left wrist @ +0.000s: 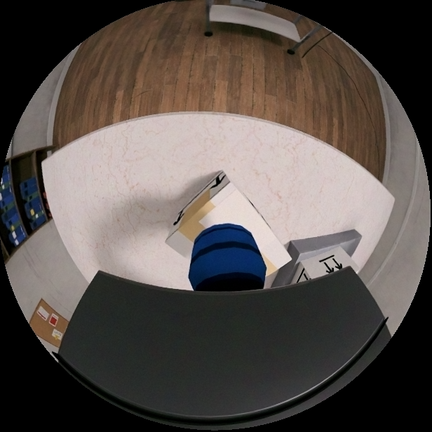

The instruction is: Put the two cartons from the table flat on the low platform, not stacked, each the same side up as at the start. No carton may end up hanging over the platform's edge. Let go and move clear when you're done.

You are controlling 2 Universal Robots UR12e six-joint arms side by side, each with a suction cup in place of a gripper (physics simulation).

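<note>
A white carton (242, 207) with tan tape and black marks on its side lies label side up on the pale table (150, 145), turned at an angle. My left suction cup (227, 234), blue, is over its top and covers part of it. The cup looks stretched out and free, so it is open. The low grey platform (324, 241) is at the right. A grey-white carton (345, 259) with black arrows is on it, partly hidden by my dark wrist. The near carton's right corner overlaps the platform's edge in the view; I cannot tell whether they touch. My right suction cup does not show.
A white-topped stand (250, 19) with metal legs is on the wooden floor (165, 70) beyond the table. A shelf with blue bins (34, 207) is at the left. A brown board with papers (41, 328) is at the lower left. A soft shadow falls on the table left of the carton.
</note>
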